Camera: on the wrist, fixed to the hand. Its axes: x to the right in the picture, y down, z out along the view.
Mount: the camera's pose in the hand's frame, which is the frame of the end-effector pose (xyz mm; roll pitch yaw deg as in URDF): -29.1 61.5 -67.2 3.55 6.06 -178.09
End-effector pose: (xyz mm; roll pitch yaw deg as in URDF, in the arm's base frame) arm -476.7 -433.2 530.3 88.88 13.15 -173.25
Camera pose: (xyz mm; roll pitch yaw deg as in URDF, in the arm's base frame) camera -454.1 -499.4 595.5 -84.14 -11.06 0.61
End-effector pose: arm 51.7 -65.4 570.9 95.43 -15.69 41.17
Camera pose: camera -23.4 -49.9 628.1 -93.81 16.91 -145.33
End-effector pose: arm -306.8 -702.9 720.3 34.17 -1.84 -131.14
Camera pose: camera -221.4 -739.8 698.3 -30.88 7.92 47.02
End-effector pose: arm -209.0 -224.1 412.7 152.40 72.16 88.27
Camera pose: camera -183.4 -149.9 467.4 -130.86 -75.94 -110.52
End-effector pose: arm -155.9 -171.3 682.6 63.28 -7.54 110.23
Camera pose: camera -227.1 -231.7 703.3 -60.62 11.94 -74.42
